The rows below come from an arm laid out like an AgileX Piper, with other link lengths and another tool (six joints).
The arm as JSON. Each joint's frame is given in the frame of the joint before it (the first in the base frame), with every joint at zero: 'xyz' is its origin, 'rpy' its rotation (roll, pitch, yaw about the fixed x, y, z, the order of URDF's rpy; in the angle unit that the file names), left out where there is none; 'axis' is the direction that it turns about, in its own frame. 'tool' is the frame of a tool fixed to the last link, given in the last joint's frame.
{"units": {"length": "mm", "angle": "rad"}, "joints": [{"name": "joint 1", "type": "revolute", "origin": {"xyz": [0.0, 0.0, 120.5], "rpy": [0.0, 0.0, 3.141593]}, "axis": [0.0, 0.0, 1.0]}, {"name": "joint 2", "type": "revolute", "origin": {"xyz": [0.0, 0.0, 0.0], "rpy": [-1.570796, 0.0, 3.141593]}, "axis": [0.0, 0.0, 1.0]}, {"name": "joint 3", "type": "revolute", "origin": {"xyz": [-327.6, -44.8, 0.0], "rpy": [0.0, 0.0, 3.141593]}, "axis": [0.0, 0.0, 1.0]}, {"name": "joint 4", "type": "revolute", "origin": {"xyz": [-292.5, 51.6, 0.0], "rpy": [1.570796, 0.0, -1.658]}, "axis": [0.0, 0.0, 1.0]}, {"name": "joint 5", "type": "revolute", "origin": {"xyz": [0.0, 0.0, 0.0], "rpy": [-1.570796, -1.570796, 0.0]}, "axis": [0.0, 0.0, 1.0]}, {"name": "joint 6", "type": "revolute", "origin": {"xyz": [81.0, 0.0, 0.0], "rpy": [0.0, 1.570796, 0.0]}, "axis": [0.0, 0.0, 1.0]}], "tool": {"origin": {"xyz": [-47.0, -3.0, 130.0], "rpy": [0.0, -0.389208, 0.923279]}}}
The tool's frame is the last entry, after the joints.
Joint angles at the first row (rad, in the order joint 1, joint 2, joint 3, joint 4, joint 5, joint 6):
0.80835 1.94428 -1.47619 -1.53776 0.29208 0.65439
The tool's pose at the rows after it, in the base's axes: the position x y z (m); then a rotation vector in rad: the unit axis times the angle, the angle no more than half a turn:
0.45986 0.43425 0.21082 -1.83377 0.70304 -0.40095
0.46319 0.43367 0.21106 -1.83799 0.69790 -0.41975
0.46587 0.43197 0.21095 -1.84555 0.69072 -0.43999
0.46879 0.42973 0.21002 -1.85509 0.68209 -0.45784
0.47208 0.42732 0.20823 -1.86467 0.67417 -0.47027
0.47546 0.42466 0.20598 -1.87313 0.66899 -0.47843
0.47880 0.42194 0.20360 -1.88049 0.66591 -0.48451
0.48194 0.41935 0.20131 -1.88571 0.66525 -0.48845
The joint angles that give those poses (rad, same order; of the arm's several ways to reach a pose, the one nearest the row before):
0.80807 1.95609 -1.49101 -1.54875 0.30228 0.65442
0.80779 1.96222 -1.49871 -1.56221 0.31247 0.65437
0.80708 1.96531 -1.50115 -1.57915 0.32227 0.65438
0.80410 1.96854 -1.50194 -1.59748 0.32766 0.65440
0.79851 1.97284 -1.50267 -1.61391 0.32732 0.65447
0.79139 1.97727 -1.50304 -1.62681 0.32405 0.65443
0.78390 1.98173 -1.50342 -1.63724 0.32010 0.65440
0.77656 1.98595 -1.50376 -1.64602 0.31601 0.65612

